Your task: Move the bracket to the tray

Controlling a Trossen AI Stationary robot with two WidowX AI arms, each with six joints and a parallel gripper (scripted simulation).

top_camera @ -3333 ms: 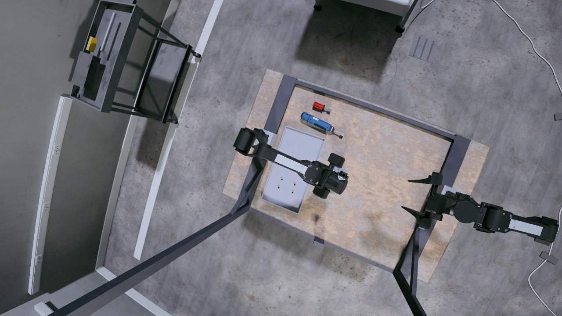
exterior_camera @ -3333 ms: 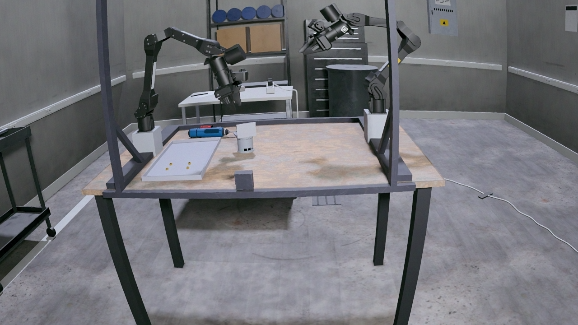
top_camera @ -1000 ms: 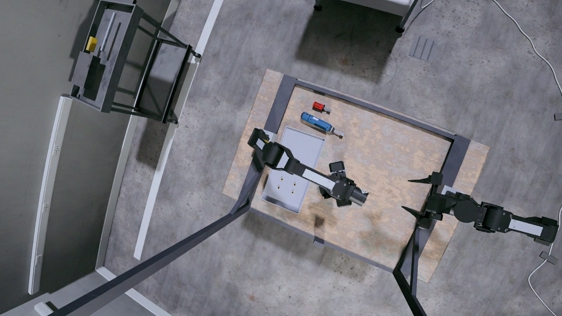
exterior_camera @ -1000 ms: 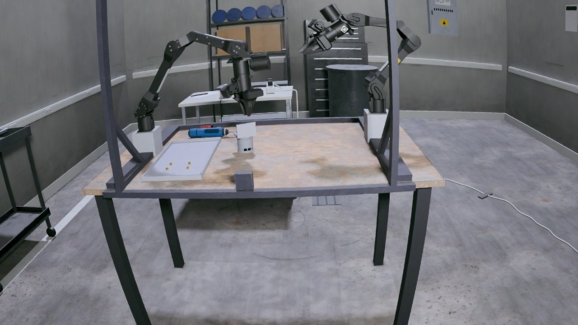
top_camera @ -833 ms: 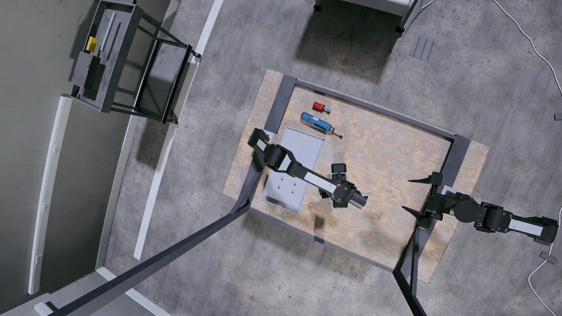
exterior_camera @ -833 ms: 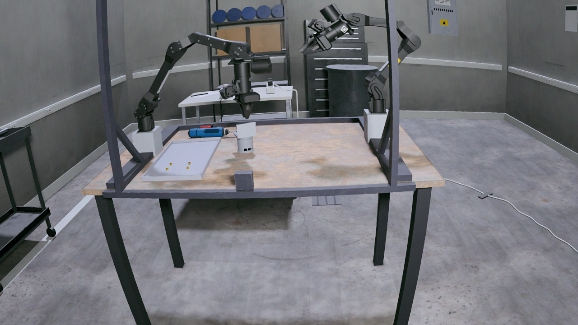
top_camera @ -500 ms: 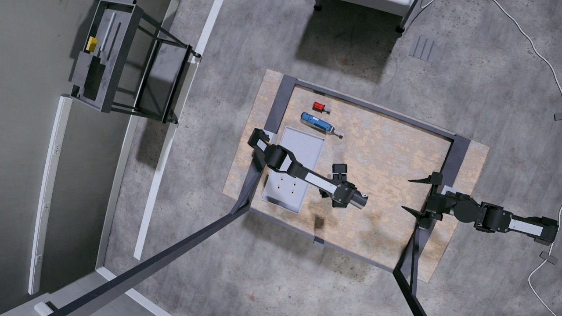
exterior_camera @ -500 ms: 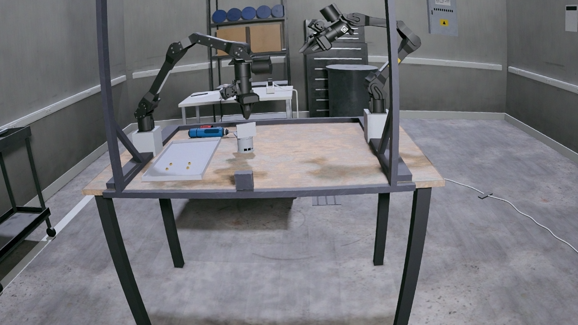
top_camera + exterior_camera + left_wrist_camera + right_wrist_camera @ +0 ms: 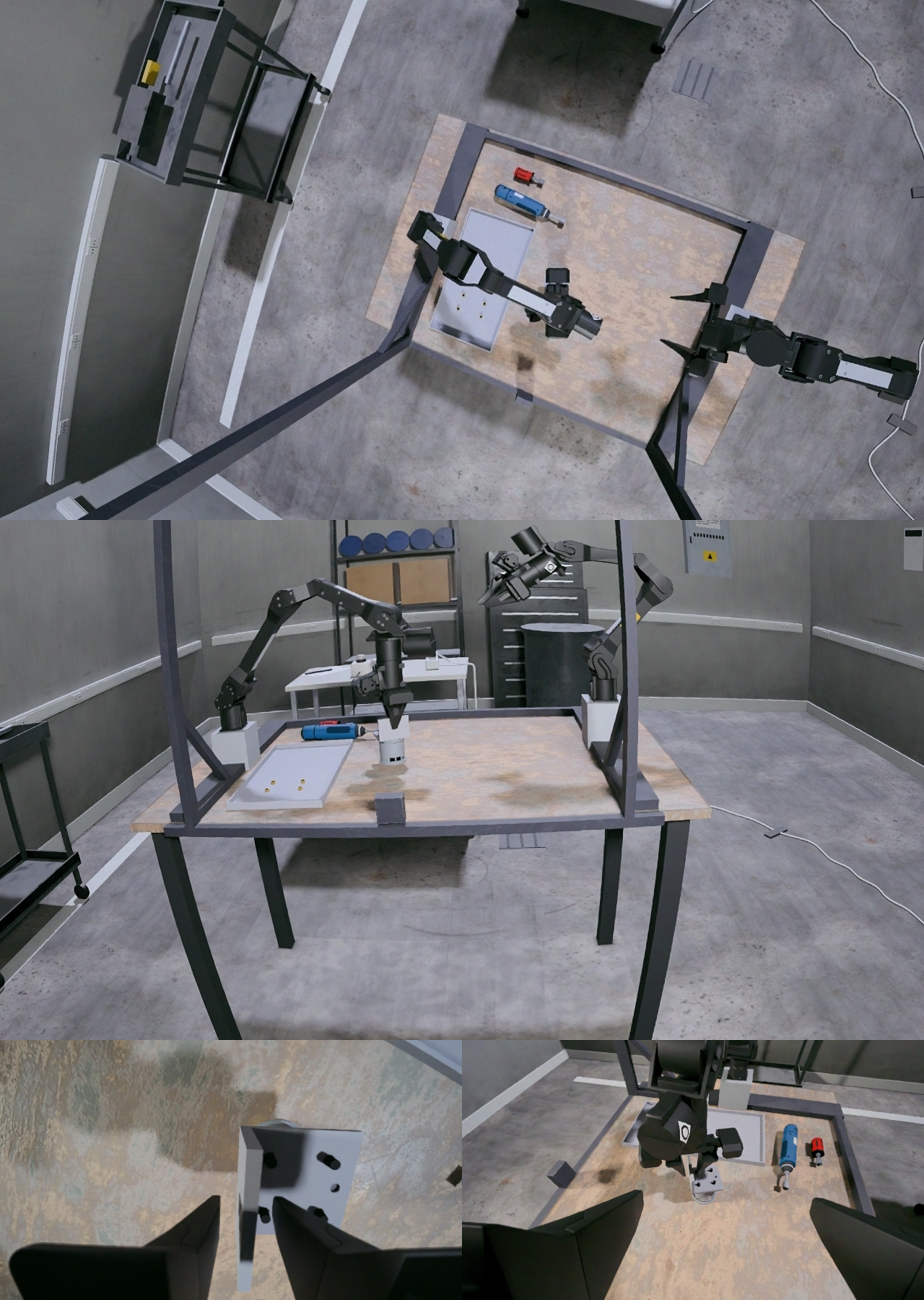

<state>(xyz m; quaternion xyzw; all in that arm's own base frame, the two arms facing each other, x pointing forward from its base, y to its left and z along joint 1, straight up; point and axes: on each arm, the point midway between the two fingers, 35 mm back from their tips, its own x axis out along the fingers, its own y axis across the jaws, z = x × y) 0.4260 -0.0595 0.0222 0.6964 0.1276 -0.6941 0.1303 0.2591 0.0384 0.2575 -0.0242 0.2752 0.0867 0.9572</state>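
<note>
Now: left hand 30 mm short of the grey l-shaped bracket, 10 mm to the right of it and 50 mm above it. Also, from my left hand: red tool: 330 mm ahead, 190 mm to the left, 110 mm below; grey tray: 20 mm behind, 240 mm to the left, 120 mm below; joint module: 30 mm ahead, 10 mm to the left, 90 mm below.
</note>
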